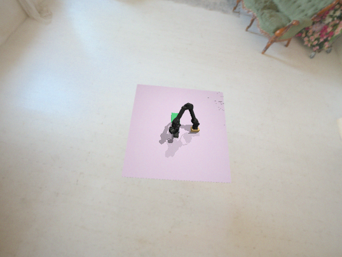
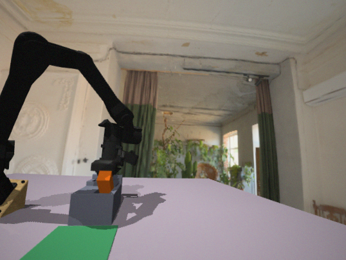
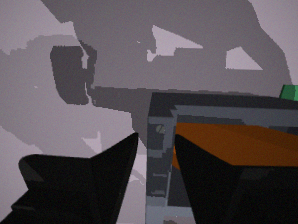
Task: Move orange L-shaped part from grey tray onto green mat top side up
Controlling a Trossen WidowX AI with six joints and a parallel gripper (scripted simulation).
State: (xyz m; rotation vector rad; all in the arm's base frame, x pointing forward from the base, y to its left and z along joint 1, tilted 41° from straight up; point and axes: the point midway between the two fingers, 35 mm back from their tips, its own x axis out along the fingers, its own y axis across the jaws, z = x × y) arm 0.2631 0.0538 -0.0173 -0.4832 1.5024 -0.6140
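My gripper tip is 10 mm past the orange L-shaped part, 60 mm to the left of it and 10 mm below it. The rest, counted from my gripper tip: green mat (20 mm behind, 220 mm to the right, 50 mm below).
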